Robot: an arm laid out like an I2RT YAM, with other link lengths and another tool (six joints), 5 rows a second.
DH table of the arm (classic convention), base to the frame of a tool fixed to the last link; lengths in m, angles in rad. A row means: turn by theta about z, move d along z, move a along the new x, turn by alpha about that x. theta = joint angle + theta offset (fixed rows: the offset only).
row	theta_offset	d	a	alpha
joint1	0	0.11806	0.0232	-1.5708
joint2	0	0	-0.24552	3.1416
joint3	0.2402	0	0.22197	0
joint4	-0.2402	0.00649	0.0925	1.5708
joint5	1.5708	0.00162	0	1.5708
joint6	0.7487	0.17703	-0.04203	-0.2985
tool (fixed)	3.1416	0.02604	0	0
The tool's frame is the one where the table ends.
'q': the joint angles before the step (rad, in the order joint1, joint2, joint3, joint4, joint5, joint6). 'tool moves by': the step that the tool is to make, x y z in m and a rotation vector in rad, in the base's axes. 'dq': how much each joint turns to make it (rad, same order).
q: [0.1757, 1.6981, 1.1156, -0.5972, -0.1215, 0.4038]
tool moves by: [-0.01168, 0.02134, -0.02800, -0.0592, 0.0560, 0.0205]
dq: [0.0972, 0.0683, -0.0019, 0.0073, 0.0693, 0.0560]
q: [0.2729, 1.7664, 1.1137, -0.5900, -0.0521, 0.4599]
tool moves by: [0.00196, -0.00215, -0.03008, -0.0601, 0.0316, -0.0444]
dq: [0.0340, 0.0900, 0.0004, 0.0432, 0.0699, 0.0602]
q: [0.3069, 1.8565, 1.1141, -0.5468, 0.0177, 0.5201]
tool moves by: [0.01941, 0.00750, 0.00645, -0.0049, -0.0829, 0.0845]
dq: [-0.0054, 0.0107, -0.0004, 0.0904, -0.0004, -0.0946]
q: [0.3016, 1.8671, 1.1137, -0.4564, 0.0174, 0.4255]
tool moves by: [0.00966, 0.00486, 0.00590, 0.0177, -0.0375, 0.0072]
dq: [0.0000, 0.0004, 0.0004, 0.0411, -0.0080, -0.0046]
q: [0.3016, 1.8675, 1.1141, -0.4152, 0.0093, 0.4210]
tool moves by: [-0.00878, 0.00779, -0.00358, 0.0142, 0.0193, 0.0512]
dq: [0.0034, 0.0004, -0.0100, -0.0041, -0.0362, -0.0367]
